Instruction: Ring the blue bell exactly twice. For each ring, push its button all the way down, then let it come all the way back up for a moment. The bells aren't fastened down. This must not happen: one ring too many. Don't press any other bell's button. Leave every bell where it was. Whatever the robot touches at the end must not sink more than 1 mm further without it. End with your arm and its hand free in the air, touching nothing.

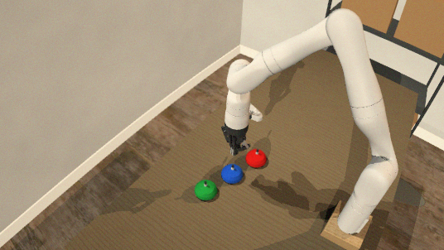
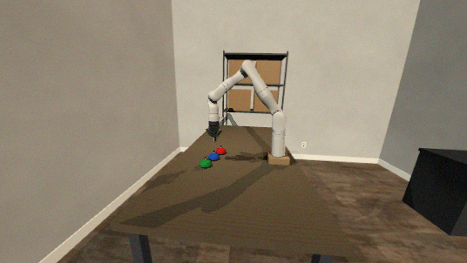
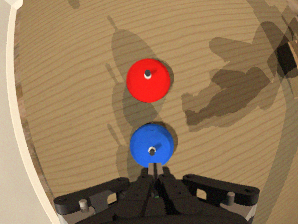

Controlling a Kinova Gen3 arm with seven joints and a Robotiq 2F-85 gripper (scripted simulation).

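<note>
My gripper is now 12 cm above the blue bell. Also, from my hand: red bell (5 cm behind, 12 cm to the right, 12 cm below); then green bell (5 cm ahead, 11 cm to the left, 12 cm below).
</note>
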